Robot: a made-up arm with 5 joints. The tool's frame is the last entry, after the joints. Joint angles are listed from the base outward. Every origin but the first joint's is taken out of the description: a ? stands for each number. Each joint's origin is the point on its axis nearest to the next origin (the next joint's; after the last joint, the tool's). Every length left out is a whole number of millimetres.
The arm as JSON. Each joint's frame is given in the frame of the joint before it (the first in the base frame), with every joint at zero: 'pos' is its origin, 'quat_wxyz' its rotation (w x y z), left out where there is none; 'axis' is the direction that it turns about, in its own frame. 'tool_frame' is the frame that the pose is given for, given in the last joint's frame.
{
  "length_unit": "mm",
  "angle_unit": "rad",
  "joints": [
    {
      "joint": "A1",
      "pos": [
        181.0,
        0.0,
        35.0
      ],
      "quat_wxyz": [
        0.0,
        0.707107,
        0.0,
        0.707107
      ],
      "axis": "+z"
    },
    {
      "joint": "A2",
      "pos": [
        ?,
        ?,
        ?
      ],
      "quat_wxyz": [
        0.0,
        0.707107,
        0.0,
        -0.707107
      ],
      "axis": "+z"
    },
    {
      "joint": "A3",
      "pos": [
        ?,
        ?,
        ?
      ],
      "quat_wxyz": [
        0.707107,
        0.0,
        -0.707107,
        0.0
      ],
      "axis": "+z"
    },
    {
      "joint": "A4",
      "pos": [
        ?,
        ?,
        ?
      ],
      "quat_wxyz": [
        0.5,
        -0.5,
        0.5,
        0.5
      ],
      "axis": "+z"
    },
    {
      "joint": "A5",
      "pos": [
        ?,
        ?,
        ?
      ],
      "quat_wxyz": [
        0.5,
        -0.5,
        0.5,
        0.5
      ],
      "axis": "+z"
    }
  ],
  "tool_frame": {
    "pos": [
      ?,
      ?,
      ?
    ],
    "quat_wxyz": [
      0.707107,
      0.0,
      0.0,
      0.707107
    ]
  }
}
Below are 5 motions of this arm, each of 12 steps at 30 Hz.
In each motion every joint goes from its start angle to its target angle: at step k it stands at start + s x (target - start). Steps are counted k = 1, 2, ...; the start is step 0. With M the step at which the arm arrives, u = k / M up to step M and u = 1 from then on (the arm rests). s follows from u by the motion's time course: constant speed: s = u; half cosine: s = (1 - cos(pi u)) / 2; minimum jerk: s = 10 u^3 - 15 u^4 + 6 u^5.
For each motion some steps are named. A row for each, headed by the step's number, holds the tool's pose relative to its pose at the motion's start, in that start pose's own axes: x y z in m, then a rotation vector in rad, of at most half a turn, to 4 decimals.
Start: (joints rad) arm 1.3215 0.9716 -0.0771 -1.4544 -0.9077
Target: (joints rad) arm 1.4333 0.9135 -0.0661 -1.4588 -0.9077
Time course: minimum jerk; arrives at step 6
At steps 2, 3, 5, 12:
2: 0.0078 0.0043 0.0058 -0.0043 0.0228 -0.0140
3: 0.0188 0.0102 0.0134 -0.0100 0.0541 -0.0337
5: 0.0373 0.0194 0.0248 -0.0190 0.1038 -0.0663
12: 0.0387 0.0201 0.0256 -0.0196 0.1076 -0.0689

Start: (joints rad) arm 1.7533 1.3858 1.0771 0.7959 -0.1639
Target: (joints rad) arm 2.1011 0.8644 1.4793 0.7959 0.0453
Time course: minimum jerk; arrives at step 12
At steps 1, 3, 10, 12:
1: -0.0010 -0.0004 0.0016 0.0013 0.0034 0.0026
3: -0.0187 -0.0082 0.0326 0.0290 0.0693 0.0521
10: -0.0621 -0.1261 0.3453 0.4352 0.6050 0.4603
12: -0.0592 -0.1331 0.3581 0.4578 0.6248 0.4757

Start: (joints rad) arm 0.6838 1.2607 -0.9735 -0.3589 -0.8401
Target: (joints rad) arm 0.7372 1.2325 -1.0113 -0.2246 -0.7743
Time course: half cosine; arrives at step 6
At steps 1, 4, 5, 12:
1: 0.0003 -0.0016 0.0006 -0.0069 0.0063 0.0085
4: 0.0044 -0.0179 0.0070 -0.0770 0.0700 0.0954
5: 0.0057 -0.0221 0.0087 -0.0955 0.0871 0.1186
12: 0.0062 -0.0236 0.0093 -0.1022 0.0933 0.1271

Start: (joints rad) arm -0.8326 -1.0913 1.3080 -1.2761 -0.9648
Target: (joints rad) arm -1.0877 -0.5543 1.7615 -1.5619 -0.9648
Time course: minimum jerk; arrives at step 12
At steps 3, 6, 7, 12:
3: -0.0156 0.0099 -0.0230 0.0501 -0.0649 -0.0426
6: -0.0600 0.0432 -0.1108 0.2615 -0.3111 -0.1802
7: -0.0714 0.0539 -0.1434 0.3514 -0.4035 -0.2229
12: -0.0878 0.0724 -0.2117 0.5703 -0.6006 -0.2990

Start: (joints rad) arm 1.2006 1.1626 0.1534 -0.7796 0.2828
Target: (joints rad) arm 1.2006 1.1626 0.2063 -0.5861 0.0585
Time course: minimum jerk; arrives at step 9
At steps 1, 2, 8, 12:
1: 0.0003 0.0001 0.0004 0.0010 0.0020 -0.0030
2: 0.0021 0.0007 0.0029 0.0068 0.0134 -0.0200
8: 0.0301 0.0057 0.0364 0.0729 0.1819 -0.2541
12: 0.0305 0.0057 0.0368 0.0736 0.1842 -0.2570

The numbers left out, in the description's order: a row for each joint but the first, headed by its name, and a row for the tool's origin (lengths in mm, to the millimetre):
A2: 88.0 82.0 0.0
A3: 286.0 2.0 0.0
A4: 52.0 254.0 0.0
A5: 100.0 32.0 0.0
tool: -42.0 -34.0 0.0

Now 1 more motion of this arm.
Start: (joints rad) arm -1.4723 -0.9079 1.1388 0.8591 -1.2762
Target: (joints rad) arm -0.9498 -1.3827 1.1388 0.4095 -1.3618
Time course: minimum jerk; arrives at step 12
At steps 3, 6, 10, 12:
3: 0.0163 -0.0345 -0.0066 0.0127 -0.0277 0.0553
6: 0.1039 -0.1531 -0.0284 0.0698 -0.1293 0.2712
10: 0.2473 -0.2542 -0.0427 0.1495 -0.2364 0.5315
12: 0.2596 -0.2599 -0.0432 0.1559 -0.2439 0.5517

